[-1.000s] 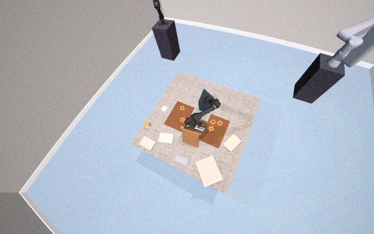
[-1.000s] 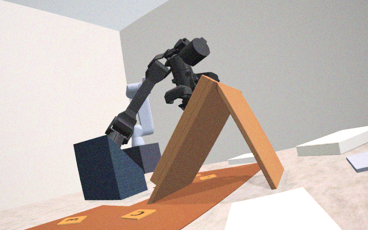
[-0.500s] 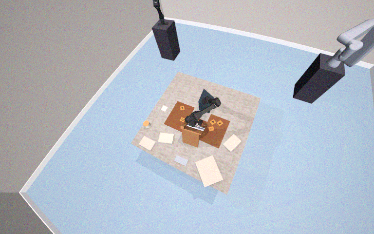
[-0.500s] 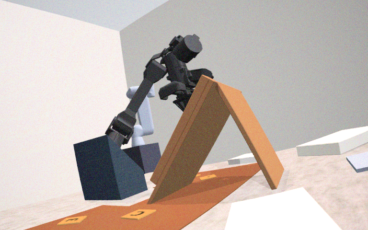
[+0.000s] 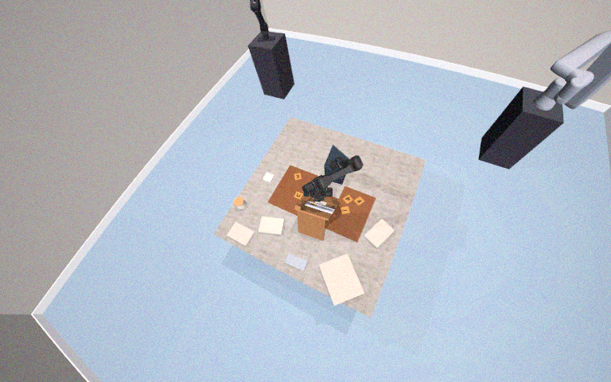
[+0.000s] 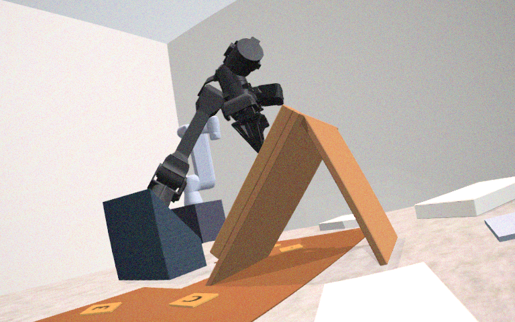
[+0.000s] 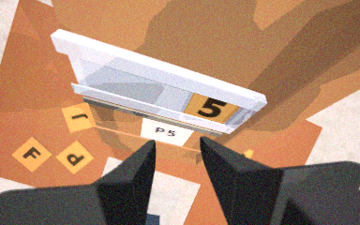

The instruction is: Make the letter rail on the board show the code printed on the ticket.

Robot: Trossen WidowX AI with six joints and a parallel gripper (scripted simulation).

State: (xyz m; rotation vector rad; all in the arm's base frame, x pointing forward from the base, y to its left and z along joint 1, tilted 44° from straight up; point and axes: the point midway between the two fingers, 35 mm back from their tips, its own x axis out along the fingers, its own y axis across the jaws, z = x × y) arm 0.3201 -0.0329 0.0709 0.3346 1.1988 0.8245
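The orange tile marked p is 220 mm below my gripper tip, 170 mm behind it and 160 mm to the left of it. The rest, counted from my gripper tip: white ticket: 130 mm below, 30 mm behind; orange tile marked 5: 50 mm below, 40 mm to the right, 40 mm ahead; brown mat: 230 mm below, 120 mm behind, 30 mm to the right.
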